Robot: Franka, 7 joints.
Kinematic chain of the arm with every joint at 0, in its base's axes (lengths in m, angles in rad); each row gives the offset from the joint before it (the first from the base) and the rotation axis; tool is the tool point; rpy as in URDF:
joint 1: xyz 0 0 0.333 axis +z
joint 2: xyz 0 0 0 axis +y
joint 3: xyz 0 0 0.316 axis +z
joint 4: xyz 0.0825 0 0 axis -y
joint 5: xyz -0.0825 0 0.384 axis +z
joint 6: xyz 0 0 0 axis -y
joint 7: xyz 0.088 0 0 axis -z
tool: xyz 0 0 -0.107 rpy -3.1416 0 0
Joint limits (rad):
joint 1: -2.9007..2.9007
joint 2: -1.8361..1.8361
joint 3: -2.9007..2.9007
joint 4: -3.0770..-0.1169
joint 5: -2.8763..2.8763
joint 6: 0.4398..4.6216
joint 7: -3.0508..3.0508
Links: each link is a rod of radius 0.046 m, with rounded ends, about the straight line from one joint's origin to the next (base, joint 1, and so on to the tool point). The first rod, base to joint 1, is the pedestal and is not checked.
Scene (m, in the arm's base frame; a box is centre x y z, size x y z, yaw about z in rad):
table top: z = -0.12
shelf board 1: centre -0.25 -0.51 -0.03 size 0.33 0.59 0.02 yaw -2
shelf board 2: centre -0.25 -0.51 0.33 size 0.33 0.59 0.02 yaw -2
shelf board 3: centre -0.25 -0.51 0.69 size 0.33 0.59 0.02 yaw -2
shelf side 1: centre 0.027 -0.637 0.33 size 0.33 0.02 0.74 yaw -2
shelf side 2: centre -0.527 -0.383 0.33 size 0.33 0.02 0.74 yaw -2
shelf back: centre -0.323 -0.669 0.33 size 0.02 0.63 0.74 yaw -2
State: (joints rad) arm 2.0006 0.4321 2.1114 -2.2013 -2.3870 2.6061 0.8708
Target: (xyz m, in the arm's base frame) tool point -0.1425 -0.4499 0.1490
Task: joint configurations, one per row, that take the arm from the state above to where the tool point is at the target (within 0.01 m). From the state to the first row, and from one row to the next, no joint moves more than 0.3 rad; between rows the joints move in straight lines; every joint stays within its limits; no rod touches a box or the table.
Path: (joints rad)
1: 2.2256 0.5317 2.1279 -2.3451 -2.4137 2.6313 0.7750
2: 2.4506 0.6313 2.1445 -2.4888 -2.4404 2.6566 0.6792
3: 2.6757 0.7310 2.1610 -2.6326 -2.4671 2.6818 0.5834
4: 2.9007 0.8306 2.1775 -2.7764 -2.4938 2.7071 0.4876
5: 2.8152 0.9169 1.9086 -2.7961 -2.4685 2.6604 0.5834
6: 2.7297 1.0033 1.6396 -2.8159 -2.4432 2.6138 0.6792
7: 2.6442 1.0896 1.3706 -2.8356 -2.4179 2.5671 0.7750
8: 2.5587 1.1760 1.1016 -2.8554 -2.3926 2.5205 0.8708
9: 2.7297 1.2856 1.1531 -2.6183 -2.3870 2.4575 0.8708
10: 2.9007 1.3953 1.2046 -2.3813 -2.3815 2.3946 0.8708

